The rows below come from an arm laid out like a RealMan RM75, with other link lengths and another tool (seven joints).
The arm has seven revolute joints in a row. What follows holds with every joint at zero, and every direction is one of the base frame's.
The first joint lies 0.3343 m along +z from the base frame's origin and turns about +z.
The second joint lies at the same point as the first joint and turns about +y.
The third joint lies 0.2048 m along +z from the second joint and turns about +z.
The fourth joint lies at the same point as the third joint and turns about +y.
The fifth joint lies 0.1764 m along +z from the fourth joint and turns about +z.
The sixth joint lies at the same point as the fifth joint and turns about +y.
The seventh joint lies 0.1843 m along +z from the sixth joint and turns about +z.
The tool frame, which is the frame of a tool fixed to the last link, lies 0.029 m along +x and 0.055 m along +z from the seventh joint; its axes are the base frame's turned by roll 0, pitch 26.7 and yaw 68 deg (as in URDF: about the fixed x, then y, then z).
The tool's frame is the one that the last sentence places.
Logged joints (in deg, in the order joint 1, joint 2, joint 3, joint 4, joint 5, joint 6, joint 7), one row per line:
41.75 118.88 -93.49 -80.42 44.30 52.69 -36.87
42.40 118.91 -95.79 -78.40 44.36 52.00 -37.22
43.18 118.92 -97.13 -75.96 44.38 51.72 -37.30
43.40 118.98 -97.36 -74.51 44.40 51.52 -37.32
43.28 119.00 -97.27 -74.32 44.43 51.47 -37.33
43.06 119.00 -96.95 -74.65 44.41 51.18 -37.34
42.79 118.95 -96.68 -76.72 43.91 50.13 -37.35
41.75 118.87 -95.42 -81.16 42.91 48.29 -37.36
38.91 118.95 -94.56 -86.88 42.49 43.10 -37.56
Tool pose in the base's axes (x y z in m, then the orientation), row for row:
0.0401 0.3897 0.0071 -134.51 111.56 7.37
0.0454 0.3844 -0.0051 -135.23 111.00 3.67
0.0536 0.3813 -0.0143 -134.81 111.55 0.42
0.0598 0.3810 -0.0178 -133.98 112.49 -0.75
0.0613 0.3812 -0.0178 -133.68 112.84 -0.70
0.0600 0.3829 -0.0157 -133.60 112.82 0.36
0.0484 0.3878 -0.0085 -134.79 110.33 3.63
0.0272 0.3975 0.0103 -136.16 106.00 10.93
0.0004 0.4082 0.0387 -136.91 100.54 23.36
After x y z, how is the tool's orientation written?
As a rotation vector, in degrees.
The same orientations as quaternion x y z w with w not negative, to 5 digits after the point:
-0.76827 0.63719 0.04209 0.04442
-0.77205 0.63371 0.02095 0.04370
-0.76970 0.63690 0.00240 0.04381
-0.76510 0.64238 -0.00428 0.04411
-0.76341 0.64440 -0.00400 0.04415
-0.76325 0.64454 0.00206 0.04480
-0.77267 0.63246 0.02081 0.05038
-0.78599 0.61189 0.06309 0.06190
-0.79628 0.58475 0.13586 0.07446

